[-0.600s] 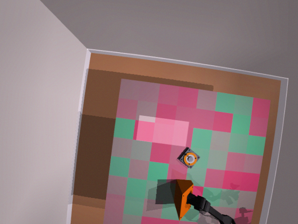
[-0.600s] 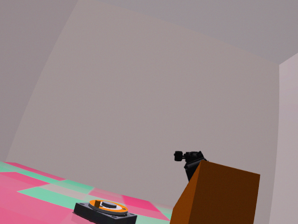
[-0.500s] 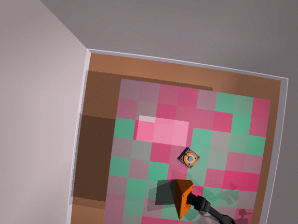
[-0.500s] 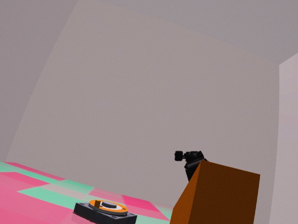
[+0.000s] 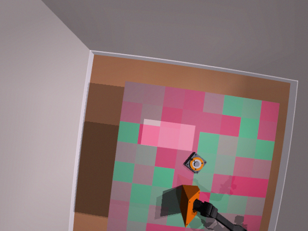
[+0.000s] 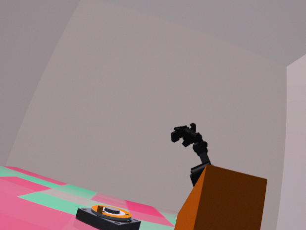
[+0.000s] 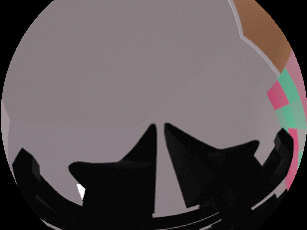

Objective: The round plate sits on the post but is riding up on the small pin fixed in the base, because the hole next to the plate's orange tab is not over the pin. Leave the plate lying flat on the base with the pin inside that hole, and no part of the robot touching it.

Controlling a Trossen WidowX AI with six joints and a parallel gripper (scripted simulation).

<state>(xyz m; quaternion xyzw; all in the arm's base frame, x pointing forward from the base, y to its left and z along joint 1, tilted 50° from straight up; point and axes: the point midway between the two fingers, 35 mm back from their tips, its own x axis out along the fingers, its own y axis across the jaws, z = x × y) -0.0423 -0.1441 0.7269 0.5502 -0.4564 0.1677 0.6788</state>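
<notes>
Now: the grey square base 66 cm to the left of my gripper tip, 47 cm below it and 31 cm ahead of it.
</notes>
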